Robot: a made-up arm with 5 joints.
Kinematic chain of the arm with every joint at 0, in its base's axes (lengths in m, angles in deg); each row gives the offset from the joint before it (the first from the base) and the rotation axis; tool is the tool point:
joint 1: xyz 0 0 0.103 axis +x
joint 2: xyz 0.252 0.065 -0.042 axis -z
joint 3: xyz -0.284 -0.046 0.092 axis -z
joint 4: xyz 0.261 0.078 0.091 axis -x
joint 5: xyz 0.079 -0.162 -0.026 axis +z
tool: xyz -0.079 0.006 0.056
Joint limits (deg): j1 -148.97..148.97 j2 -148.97..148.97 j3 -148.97..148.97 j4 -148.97..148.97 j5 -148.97..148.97
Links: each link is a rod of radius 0.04 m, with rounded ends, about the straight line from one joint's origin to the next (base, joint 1, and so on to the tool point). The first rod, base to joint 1, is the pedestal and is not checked.
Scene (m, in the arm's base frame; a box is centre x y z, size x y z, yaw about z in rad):
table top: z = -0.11
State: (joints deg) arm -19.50 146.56 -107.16 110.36 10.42
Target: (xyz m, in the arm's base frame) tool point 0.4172 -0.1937 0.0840
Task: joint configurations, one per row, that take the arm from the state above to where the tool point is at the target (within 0.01 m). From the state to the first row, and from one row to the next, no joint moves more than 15 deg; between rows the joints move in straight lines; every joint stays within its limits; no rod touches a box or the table.
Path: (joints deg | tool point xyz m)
1: -6.56 146.90 -93.84 115.88 4.95 | 0.7622 0.1863 0.3578
2: 6.37 147.25 -80.53 121.39 -0.51 | 0.7386 0.0613 0.3694
3: 19.31 147.59 -67.21 126.91 -5.98 | 0.6990 -0.0519 0.3404
4: 32.25 147.94 -53.90 132.42 -11.45 | 0.6441 -0.1385 0.2810
5: 45.18 148.28 -40.58 137.94 -16.91 | 0.5762 -0.1899 0.2070
6: 58.12 148.63 -27.27 143.45 -22.38 | 0.4990 -0.2057 0.1361
7: 71.06 148.97 -13.95 148.97 -27.85 | 0.4172 -0.1937 0.0840

